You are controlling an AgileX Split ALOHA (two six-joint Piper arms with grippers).
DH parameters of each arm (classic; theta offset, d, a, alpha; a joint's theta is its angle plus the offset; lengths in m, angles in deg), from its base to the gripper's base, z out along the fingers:
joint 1: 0 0.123 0 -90
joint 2: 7.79 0 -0.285 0
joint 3: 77.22 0 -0.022 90
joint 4: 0 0.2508 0 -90
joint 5: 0 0 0.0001 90
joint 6: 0 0.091 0 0
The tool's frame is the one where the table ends.
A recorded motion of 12 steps. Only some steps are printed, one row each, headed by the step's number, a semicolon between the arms.
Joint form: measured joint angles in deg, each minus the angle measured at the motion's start. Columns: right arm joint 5, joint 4, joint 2, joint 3, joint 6, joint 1; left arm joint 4, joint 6, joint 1, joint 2, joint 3, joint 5.
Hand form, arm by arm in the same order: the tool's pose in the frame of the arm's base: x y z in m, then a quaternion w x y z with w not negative. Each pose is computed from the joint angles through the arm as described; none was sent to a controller.
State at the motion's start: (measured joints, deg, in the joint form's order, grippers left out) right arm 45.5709 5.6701 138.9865 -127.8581 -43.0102 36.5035; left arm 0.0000 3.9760 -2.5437 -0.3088 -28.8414 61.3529
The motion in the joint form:
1: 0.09 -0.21 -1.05 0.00 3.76 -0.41; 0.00 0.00 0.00 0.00 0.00 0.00
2: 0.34 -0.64 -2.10 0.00 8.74 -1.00; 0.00 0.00 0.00 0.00 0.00 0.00
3: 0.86 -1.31 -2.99 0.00 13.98 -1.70; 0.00 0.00 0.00 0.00 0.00 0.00
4: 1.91 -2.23 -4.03 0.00 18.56 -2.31; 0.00 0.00 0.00 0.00 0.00 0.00
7: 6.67 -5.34 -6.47 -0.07 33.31 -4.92; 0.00 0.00 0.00 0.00 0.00 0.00
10: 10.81 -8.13 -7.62 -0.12 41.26 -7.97; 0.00 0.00 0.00 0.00 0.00 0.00
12: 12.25 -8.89 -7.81 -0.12 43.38 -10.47; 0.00 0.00 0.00 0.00 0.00 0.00
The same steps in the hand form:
1: 0.4366 0.3260 0.2129 0.33655 -0.55922 0.75687 0.03401; -0.0065 0.0003 0.2774 0.52087 0.04854 0.85223 0.00651
2: 0.4385 0.3199 0.2226 0.34165 -0.52218 0.78018 0.04375; -0.0065 0.0003 0.2774 0.52087 0.04854 0.85223 0.00651
3: 0.4410 0.3126 0.2304 0.34302 -0.48298 0.80395 0.05226; -0.0065 0.0003 0.2774 0.52087 0.04854 0.85223 0.00651
4: 0.4421 0.3052 0.2390 0.34162 -0.44943 0.82344 0.05699; -0.0065 0.0003 0.2774 0.52087 0.04854 0.85223 0.00651
7: 0.4479 0.2759 0.2572 0.32043 -0.33229 0.88471 0.06473; -0.0065 0.0003 0.2774 0.52087 0.04854 0.85223 0.00651
10: 0.4567 0.2446 0.2641 0.29903 -0.25463 0.91829 0.04998; -0.0065 0.0003 0.2774 0.52087 0.04854 0.85223 0.00651
12: 0.4653 0.2225 0.2645 0.29049 -0.21950 0.93049 0.04029; -0.0065 0.0003 0.2774 0.52087 0.04854 0.85223 0.00651

